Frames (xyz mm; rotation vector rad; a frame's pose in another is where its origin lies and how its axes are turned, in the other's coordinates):
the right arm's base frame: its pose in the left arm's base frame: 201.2 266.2 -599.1 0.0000 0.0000 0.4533
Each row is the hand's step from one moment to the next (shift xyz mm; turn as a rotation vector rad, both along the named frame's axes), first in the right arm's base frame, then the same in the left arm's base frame.
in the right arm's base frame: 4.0 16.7 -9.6 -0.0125 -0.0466 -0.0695
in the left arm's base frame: -3.7 16.8 -9.6 0.0092 -0.0474 -0.0695
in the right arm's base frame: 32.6 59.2 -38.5 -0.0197 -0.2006 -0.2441
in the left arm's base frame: 3.4 67.5 -38.5 0.0701 -0.1890 -0.2441
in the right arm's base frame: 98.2 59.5 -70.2 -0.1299 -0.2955 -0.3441
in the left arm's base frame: 62.2 96.5 -70.2 0.0126 -0.3225 -0.3441
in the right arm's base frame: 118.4 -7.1 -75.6 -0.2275 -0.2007 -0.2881
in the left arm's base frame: 109.6 45.5 -75.6 -0.1166 -0.2801 -0.2881
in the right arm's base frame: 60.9 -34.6 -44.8 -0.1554 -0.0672 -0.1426
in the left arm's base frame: 69.9 -4.4 -44.8 -0.1103 -0.1285 -0.1426
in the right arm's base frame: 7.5 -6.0 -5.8 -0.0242 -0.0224 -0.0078
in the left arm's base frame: 9.4 -2.1 -5.8 -0.0119 -0.0307 -0.0078
